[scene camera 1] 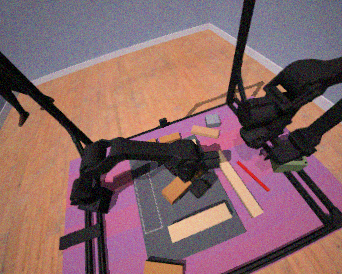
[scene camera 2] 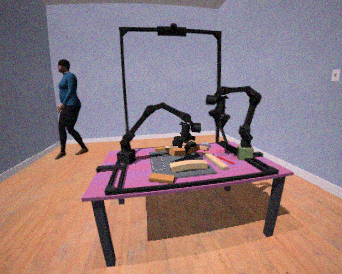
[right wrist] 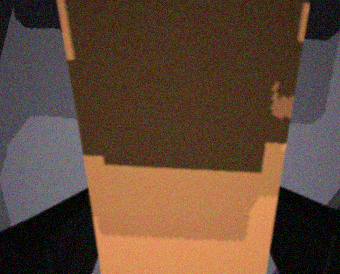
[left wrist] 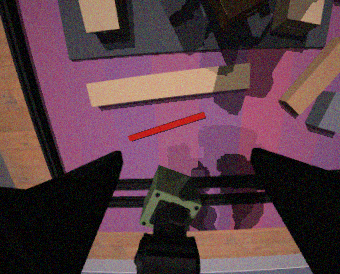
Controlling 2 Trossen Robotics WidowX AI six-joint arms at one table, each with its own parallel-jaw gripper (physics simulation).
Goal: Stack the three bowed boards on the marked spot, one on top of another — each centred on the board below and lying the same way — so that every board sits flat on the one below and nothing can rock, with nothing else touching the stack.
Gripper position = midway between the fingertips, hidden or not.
My left gripper point(scene camera 1: 256, 148) is open, holding nothing. Also in view: a long pale board point(scene camera 1: 251, 205). Also in view: my right gripper point(right wrist: 181, 188).
The long pale board also shows in the left wrist view point(left wrist: 229, 77). My left gripper also shows in the left wrist view point(left wrist: 186, 155). The right wrist view does not show the long pale board: it is out of frame.
